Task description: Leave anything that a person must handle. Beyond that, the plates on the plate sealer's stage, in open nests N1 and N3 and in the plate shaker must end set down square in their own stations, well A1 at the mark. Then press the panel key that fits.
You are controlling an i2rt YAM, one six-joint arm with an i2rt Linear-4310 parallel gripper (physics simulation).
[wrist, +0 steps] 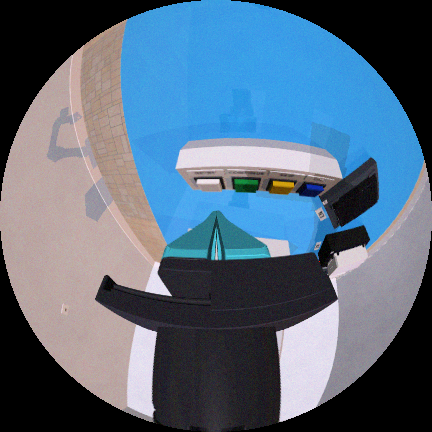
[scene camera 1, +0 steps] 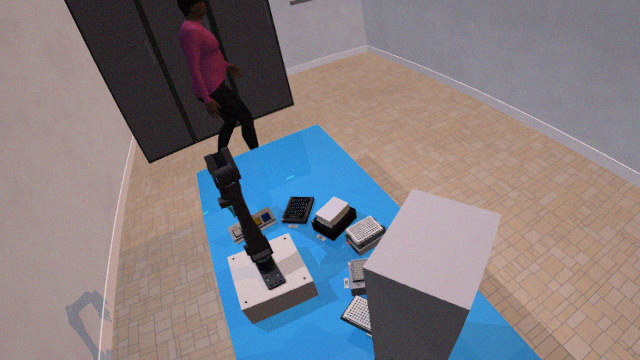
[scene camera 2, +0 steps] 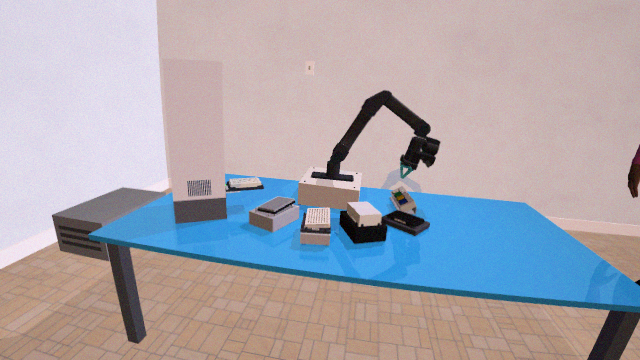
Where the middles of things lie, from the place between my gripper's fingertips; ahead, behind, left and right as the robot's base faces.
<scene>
Right now the button panel (wrist: pixel 212 164) is 90 mm below my hand and 50 mm ahead of it.
</scene>
